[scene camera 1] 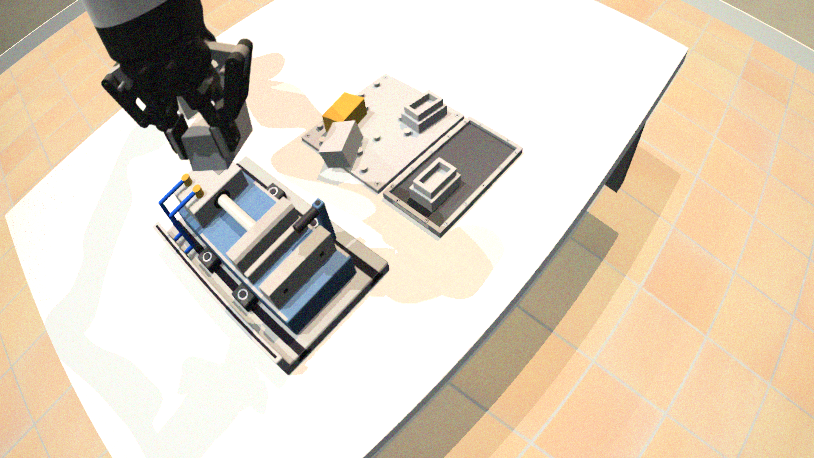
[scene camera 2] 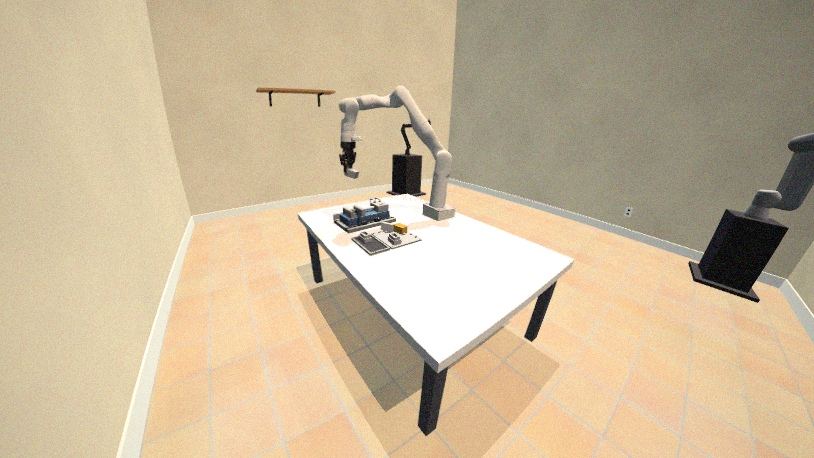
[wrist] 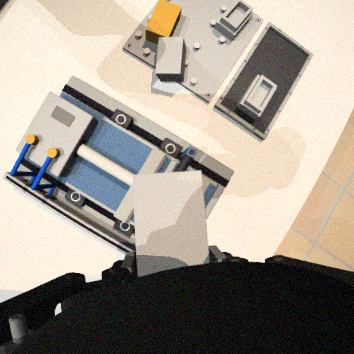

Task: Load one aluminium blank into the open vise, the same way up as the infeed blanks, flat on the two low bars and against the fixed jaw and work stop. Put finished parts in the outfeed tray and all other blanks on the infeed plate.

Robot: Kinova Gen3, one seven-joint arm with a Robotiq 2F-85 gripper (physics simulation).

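Places are measured from the arm's base along level axes (x right, y up, z back), in centimetres.
Where they show: gripper, fingertip midpoint: (scene camera 1: 209, 152) (scene camera 2: 348, 172) (wrist: 171, 264); arm's base, origin of the base link: (scene camera 2: 436, 205).
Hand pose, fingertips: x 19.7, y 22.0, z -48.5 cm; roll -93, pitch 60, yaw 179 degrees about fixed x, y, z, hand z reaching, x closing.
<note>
Things, the pixels of their centre, and the offset from my fingertips. Level surfaces: height alone.
- grey aluminium blank, body centre: (wrist: 170, 229) (scene camera 1: 218, 133) (scene camera 2: 351, 173) dx -1.9, dy +0.0, dz +1.1 cm
- blue vise, body centre: (scene camera 1: 250, 236) (wrist: 117, 174) (scene camera 2: 364, 213) dx -2.1, dy -23.4, dz +7.9 cm
- work stop, body centre: (scene camera 1: 305, 219) (wrist: 181, 167) dx -6.8, dy -19.4, dz +0.6 cm
- infeed plate, body centre: (scene camera 1: 382, 125) (wrist: 195, 31) (scene camera 2: 396, 236) dx -29.2, dy -28.0, dz +8.1 cm
- grey blank, body centre: (scene camera 1: 341, 144) (wrist: 171, 59) (scene camera 2: 387, 226) dx -21.5, dy -25.4, dz +9.0 cm
- yellow block, body centre: (scene camera 1: 344, 114) (wrist: 162, 23) (scene camera 2: 400, 228) dx -26.7, dy -25.8, dz +13.1 cm
- vise's end block, body centre: (scene camera 1: 209, 186) (wrist: 57, 134) (scene camera 2: 379, 206) dx -3.3, dy -20.6, dz +17.4 cm
- table's, its level: dy -28.4 cm
My gripper (scene camera 1: 200, 142) (wrist: 171, 264) is shut on a grey aluminium blank (scene camera 1: 209, 154) (scene camera 2: 352, 173) (wrist: 170, 217), high above the table. In the wrist view the blank hides part of the vise jaws. The blue vise (scene camera 1: 321, 297) (scene camera 2: 364, 217) has a gap between its moving jaw (scene camera 1: 266, 230) and fixed jaw (scene camera 1: 300, 264); the work stop (scene camera 1: 306, 219) stands at the gap's end. The infeed plate (scene camera 1: 392, 153) (wrist: 210, 62) bears a grey blank (scene camera 1: 341, 143) (wrist: 170, 56) at its edge, a yellow block (scene camera 1: 344, 108) (wrist: 163, 20) and a pocketed part (scene camera 1: 424, 113). Another pocketed part (scene camera 1: 435, 185) (wrist: 259, 94) stands in the outfeed tray (scene camera 1: 483, 149) (wrist: 280, 56).
Blue hoses (scene camera 1: 177, 206) (wrist: 42, 170) with yellow ends rise beside the vise's end block (wrist: 56, 130). Dark clamps (scene camera 1: 243, 294) (wrist: 120, 119) line its sides. The tray adjoins the infeed plate. The robot's base (scene camera 2: 438, 211) stands at the table's (scene camera 2: 478, 284) far side.
</note>
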